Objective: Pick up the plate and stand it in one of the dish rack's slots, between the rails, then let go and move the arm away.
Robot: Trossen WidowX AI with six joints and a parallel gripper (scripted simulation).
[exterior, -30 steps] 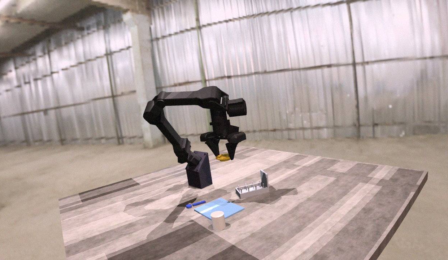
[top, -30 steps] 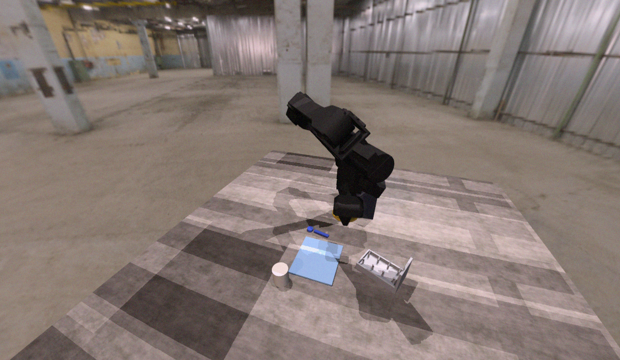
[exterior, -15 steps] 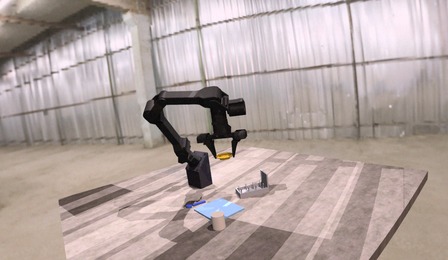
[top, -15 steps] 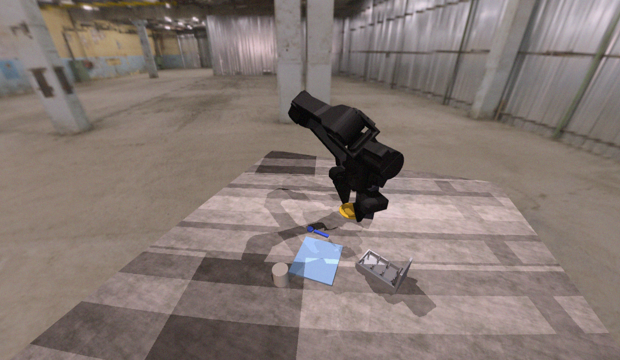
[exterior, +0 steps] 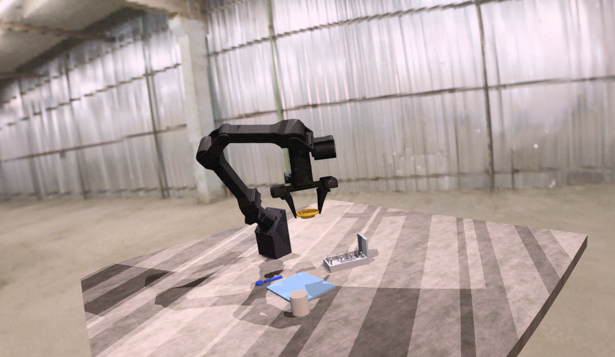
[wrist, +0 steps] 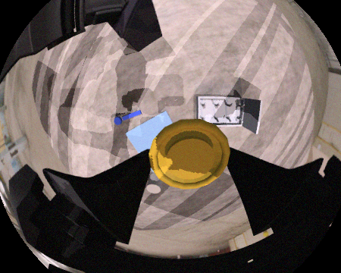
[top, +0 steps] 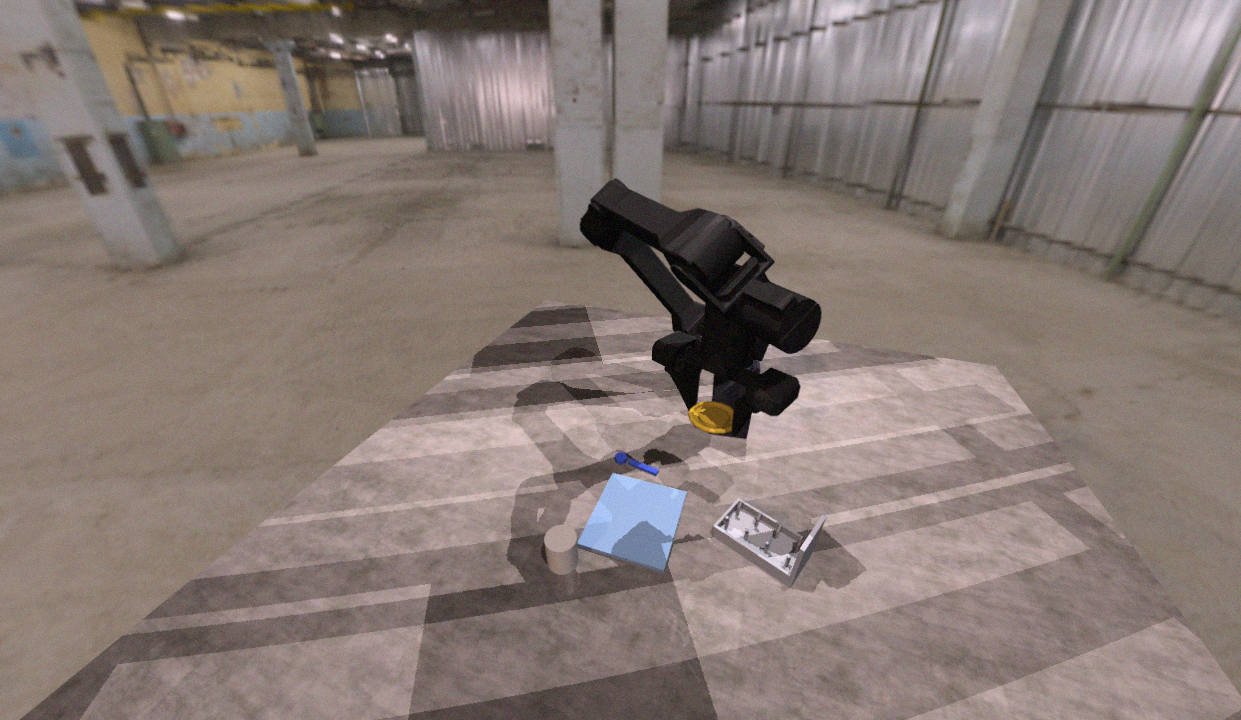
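Right now my gripper tip is 16 cm above the grey dish rack, 10 cm to the right of it and 2 cm short of it. The rest, counted from my gripper tip: beige cup 16 cm ahead, 15 cm to the right, 15 cm below; yellow plate 1 cm above; small blue utensil 18 cm below, 14 cm to the right, 5 cm behind.
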